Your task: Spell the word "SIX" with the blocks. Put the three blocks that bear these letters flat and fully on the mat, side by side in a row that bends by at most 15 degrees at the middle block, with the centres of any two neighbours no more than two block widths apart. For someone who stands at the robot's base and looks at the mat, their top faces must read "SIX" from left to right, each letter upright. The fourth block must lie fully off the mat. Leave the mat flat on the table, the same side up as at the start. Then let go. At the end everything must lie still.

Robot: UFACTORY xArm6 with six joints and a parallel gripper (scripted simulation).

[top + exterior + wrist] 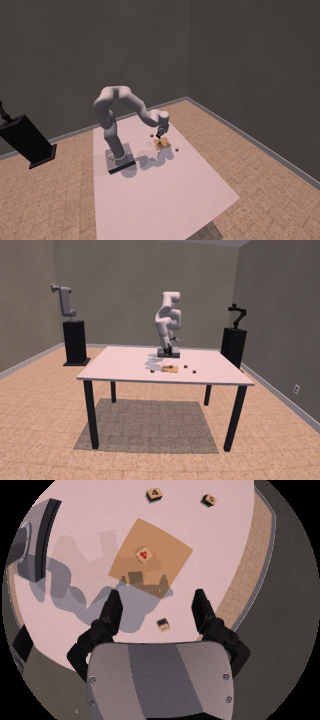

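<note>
Right now my hand is 14 cm above the tan mat and 3 cm to the right of it.
</note>
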